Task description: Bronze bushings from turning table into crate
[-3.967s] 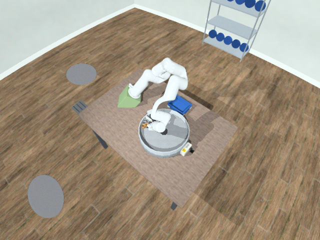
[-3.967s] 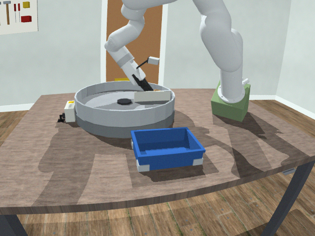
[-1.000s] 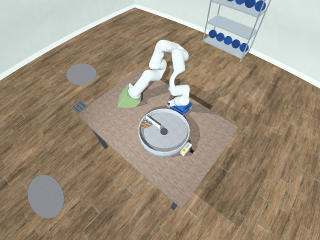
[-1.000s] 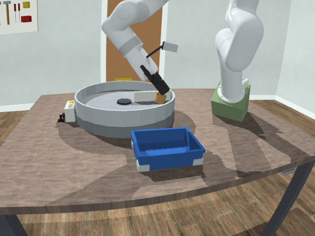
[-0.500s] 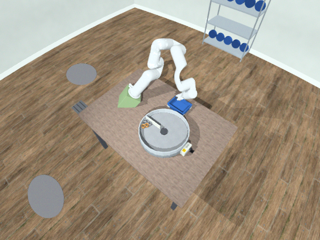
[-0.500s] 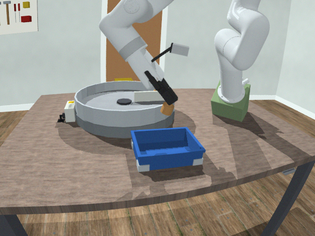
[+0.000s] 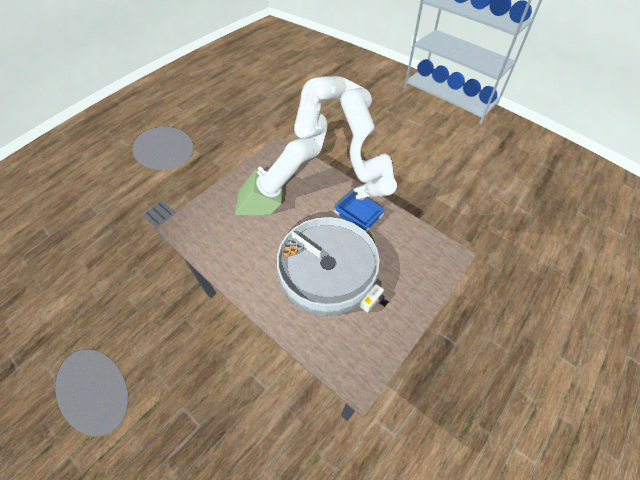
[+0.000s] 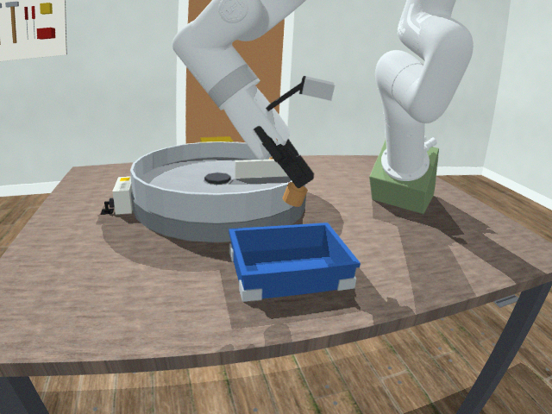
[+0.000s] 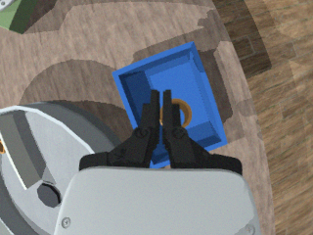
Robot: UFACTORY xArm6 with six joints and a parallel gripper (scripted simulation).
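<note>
Right now my hand is 15 cm above the blue crate, 1 cm to the right of it and 1 cm short of it. Round my hand: turning table (32 cm to the right, 12 cm below, 8 cm ahead).
</note>
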